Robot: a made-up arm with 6 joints. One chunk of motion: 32 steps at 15 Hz.
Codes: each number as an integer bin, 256 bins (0 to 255) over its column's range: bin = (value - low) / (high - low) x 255, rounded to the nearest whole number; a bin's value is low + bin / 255 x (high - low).
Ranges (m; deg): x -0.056..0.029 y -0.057..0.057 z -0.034..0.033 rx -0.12..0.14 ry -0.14..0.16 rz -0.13..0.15
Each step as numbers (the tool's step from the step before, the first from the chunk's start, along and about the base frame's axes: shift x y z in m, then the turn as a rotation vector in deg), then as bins.
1 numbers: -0.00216 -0.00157 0.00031 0.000 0.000 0.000
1 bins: 162 124 131 118 119 118
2 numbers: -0.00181 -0.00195 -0.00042 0.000 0.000 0.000
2 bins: 163 123 128 118 119 118
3 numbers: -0.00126 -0.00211 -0.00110 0.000 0.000 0.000
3 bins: 164 123 125 118 119 118
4 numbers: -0.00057 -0.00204 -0.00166 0.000 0.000 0.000
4 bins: 166 123 123 118 119 118
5 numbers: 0.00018 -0.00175 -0.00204 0.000 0.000 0.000
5 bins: 169 124 122 118 119 118
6 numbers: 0.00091 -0.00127 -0.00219 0.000 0.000 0.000
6 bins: 171 125 121 118 119 118
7 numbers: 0.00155 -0.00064 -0.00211 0.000 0.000 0.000
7 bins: 173 126 121 118 119 118
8 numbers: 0.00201 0.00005 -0.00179 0.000 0.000 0.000
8 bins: 174 128 123 118 119 118
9 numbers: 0.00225 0.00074 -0.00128 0.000 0.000 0.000
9 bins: 175 129 125 118 119 118
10 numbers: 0.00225 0.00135 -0.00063 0.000 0.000 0.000
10 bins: 175 131 127 118 119 118
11 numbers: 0.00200 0.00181 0.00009 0.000 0.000 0.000
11 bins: 174 132 130 118 119 118
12 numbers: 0.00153 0.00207 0.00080 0.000 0.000 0.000
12 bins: 173 132 132 118 119 118
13 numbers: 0.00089 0.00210 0.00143 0.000 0.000 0.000
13 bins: 171 132 135 118 119 118
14 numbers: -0.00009 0.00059 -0.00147 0.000 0.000 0.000
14 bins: 168 129 124 118 119 118
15 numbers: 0.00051 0.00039 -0.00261 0.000 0.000 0.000
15 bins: 170 128 119 118 119 118
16 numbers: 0.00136 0.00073 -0.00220 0.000 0.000 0.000
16 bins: 172 129 121 118 119 118
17 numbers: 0.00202 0.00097 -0.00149 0.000 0.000 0.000
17 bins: 174 130 124 118 119 118
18 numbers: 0.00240 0.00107 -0.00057 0.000 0.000 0.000
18 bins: 175 130 127 118 119 118
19 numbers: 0.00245 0.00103 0.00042 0.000 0.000 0.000
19 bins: 175 130 131 118 119 118
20 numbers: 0.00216 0.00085 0.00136 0.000 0.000 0.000
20 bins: 174 129 135 118 119 118
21 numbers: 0.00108 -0.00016 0.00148 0.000 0.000 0.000
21 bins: 171 127 135 118 119 118
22 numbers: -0.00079 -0.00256 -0.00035 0.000 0.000 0.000
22 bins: 166 122 128 118 119 118
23 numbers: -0.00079 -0.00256 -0.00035 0.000 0.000 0.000
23 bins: 166 122 128 118 119 118
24 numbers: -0.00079 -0.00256 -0.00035 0.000 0.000 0.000
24 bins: 166 122 128 118 119 118
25 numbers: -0.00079 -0.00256 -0.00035 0.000 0.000 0.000
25 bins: 166 122 128 118 119 118
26 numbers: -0.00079 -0.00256 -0.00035 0.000 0.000 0.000
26 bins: 166 122 128 118 119 118
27 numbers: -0.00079 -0.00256 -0.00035 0.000 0.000 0.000
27 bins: 166 122 128 118 119 118
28 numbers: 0.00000 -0.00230 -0.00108 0.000 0.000 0.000
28 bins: 168 122 125 118 119 118
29 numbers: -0.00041 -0.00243 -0.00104 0.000 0.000 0.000
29 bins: 167 122 125 118 119 118
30 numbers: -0.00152 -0.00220 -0.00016 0.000 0.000 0.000
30 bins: 163 123 129 118 119 118
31 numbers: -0.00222 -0.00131 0.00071 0.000 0.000 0.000
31 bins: 161 125 132 118 119 118
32 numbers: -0.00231 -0.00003 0.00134 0.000 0.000 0.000
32 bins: 161 127 135 118 119 118
